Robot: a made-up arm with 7 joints.
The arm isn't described. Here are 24 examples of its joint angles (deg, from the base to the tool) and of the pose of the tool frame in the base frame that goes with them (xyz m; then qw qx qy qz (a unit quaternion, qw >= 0)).
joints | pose
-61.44 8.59 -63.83 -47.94 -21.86 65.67 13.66 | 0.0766 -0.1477 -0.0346 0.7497 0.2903 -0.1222 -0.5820
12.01 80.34 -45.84 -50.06 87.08 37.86 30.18 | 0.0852 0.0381 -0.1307 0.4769 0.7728 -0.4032 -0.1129
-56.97 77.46 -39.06 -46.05 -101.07 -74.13 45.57 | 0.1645 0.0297 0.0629 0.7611 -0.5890 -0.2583 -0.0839
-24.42 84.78 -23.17 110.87 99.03 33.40 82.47 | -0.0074 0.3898 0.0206 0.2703 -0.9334 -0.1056 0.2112
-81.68 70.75 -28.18 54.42 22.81 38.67 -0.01 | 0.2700 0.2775 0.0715 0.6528 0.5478 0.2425 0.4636
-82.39 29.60 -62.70 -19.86 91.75 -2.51 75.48 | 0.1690 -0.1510 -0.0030 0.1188 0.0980 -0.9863 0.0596
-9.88 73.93 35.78 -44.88 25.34 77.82 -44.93 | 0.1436 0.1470 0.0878 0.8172 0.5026 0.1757 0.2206
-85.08 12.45 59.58 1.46 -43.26 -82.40 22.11 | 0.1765 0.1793 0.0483 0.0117 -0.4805 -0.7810 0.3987
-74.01 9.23 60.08 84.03 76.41 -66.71 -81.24 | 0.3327 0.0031 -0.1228 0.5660 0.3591 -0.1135 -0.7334
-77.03 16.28 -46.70 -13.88 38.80 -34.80 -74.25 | 0.1456 -0.1547 0.0245 0.0420 0.7546 -0.4079 -0.5123
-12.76 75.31 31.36 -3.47 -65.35 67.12 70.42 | 0.2045 0.2143 0.0036 0.7273 0.2276 0.2376 0.6023
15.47 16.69 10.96 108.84 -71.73 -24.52 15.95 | -0.2328 0.1435 -0.2635 0.3283 0.0366 0.5500 0.7670
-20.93 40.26 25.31 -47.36 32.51 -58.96 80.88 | 0.1176 0.0426 0.0262 0.3441 -0.0331 -0.9300 0.1249
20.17 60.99 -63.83 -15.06 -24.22 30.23 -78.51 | -0.0689 0.0648 -0.2535 0.1680 -0.3027 0.6341 -0.6914
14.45 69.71 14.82 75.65 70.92 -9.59 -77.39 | -0.0308 0.3855 -0.1231 0.1025 0.1095 0.9588 -0.2411
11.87 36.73 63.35 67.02 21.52 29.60 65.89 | -0.1173 0.2987 -0.2362 0.1126 0.4381 0.5638 0.6911
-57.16 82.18 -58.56 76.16 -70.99 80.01 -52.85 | 0.1189 0.3369 -0.0685 0.6845 -0.3912 0.5785 0.2091
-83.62 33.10 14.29 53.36 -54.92 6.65 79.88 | 0.3636 0.1305 0.0400 0.6914 -0.3904 0.1113 0.5976
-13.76 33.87 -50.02 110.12 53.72 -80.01 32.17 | -0.0422 0.2048 -0.2779 0.6930 0.3485 0.3538 -0.5225
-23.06 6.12 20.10 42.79 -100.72 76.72 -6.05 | 0.1889 0.0347 -0.2570 0.4007 -0.7900 0.3952 -0.2434
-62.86 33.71 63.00 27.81 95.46 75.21 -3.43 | 0.1758 0.2794 -0.0391 0.4681 0.1220 0.4995 0.7187
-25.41 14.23 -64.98 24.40 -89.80 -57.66 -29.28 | 0.1660 -0.0598 -0.2518 0.8454 -0.4534 -0.0565 -0.2765
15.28 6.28 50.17 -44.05 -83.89 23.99 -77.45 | 0.0949 0.1644 -0.0714 0.7614 -0.2106 -0.3502 -0.5033
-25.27 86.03 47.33 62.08 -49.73 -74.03 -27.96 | 0.0662 0.3331 0.1046 0.6220 0.4521 -0.5729 0.2836
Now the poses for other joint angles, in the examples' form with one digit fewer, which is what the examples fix.
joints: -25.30 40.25 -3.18 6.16 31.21 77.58 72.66
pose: 0.225 0.182 -0.137 0.330 0.653 0.103 0.673
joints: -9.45 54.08 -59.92 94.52 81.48 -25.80 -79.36
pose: -0.033 0.332 -0.216 0.437 -0.075 -0.758 0.477
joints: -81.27 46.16 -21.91 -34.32 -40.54 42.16 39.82
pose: 0.188 -0.053 0.105 0.913 0.165 -0.369 -0.062
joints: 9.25 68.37 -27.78 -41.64 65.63 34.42 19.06
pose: 0.136 0.060 -0.129 0.556 0.803 -0.206 -0.051
